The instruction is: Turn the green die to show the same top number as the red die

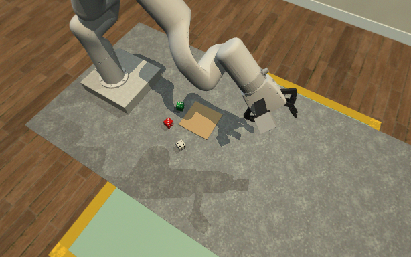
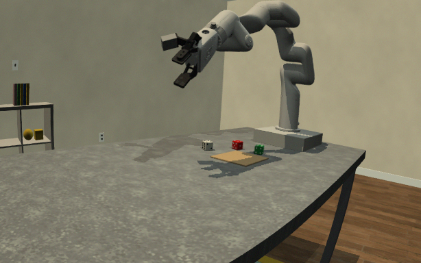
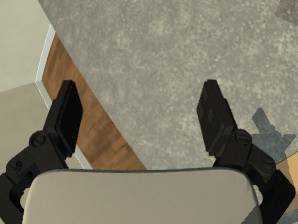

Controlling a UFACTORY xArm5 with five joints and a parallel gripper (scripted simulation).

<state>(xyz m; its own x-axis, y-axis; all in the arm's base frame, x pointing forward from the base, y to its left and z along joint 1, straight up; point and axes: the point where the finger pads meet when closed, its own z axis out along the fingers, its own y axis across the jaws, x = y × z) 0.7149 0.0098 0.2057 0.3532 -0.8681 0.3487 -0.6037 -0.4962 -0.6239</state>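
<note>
The white die lies 290 mm behind my hand, 250 mm below it and 140 mm to the right of it. Also, from my hand: red die: 390 mm behind, 250 mm below, 70 mm to the right; green die: 390 mm behind, 250 mm below, 20 mm to the left; tan mat: 280 mm behind, 260 mm below, 10 mm to the left.
</note>
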